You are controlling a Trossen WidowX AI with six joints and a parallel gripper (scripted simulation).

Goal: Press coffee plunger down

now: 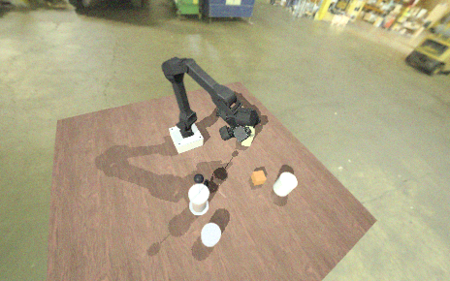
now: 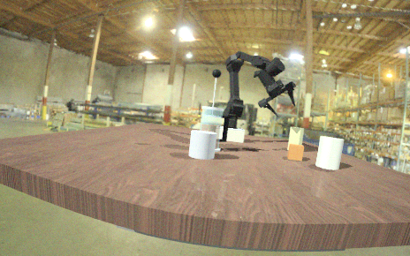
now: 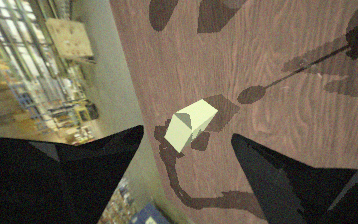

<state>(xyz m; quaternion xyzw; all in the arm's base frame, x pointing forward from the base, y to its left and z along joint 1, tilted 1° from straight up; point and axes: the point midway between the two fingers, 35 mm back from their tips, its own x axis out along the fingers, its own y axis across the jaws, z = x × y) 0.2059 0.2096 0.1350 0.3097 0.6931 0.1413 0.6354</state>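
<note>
The coffee press lies 160 mm ahead of my gripper tip, 310 mm to the right of it and 40 mm below it. Round my gripper tip: white cylinder: 280 mm ahead, 80 mm to the left, 130 mm below.
</note>
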